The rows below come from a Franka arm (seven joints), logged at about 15 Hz.
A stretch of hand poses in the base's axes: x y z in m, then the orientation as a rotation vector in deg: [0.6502 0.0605 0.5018 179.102 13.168 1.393]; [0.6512 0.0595 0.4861 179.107 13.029 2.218]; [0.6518 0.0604 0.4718 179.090 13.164 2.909]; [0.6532 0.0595 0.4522 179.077 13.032 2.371]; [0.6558 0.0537 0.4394 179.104 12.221 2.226]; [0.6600 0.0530 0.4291 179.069 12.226 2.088]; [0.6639 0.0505 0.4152 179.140 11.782 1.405]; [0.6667 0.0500 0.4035 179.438 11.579 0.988]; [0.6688 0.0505 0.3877 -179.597 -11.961 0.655]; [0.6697 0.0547 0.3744 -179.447 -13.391 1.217]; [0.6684 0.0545 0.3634 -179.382 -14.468 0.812]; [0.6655 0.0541 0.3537 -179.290 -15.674 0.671]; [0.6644 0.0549 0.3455 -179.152 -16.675 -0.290]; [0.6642 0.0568 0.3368 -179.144 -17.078 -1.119]
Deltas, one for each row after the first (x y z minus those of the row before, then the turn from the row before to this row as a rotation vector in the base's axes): [0.0010 -0.0010 -0.0157 0.042 -0.525 -0.087]; [0.0006 0.0009 -0.0143 0.034 -0.439 0.088]; [0.0014 -0.0009 -0.0196 -0.054 0.340 -0.085]; [0.0026 -0.0058 -0.0128 -0.032 0.088 -0.518]; [0.0042 -0.0007 -0.0103 -0.042 0.085 0.004]; [0.0039 -0.0025 -0.0139 0.008 0.437 -0.287]; [0.0028 -0.0005 -0.0117 0.264 0.285 -0.140]; [0.0021 0.0005 -0.0158 0.121 1.057 0.236]; [0.0009 0.0042 -0.0133 0.025 0.360 0.915]; [-0.0013 -0.0002 -0.0110 0.008 -0.258 0.687]; [-0.0029 -0.0004 -0.0097 0.002 -0.090 0.770]; [-0.0011 0.0008 -0.0082 0.104 -0.605 0.642]; [-0.0002 0.0019 -0.0087 0.016 -0.529 0.256]
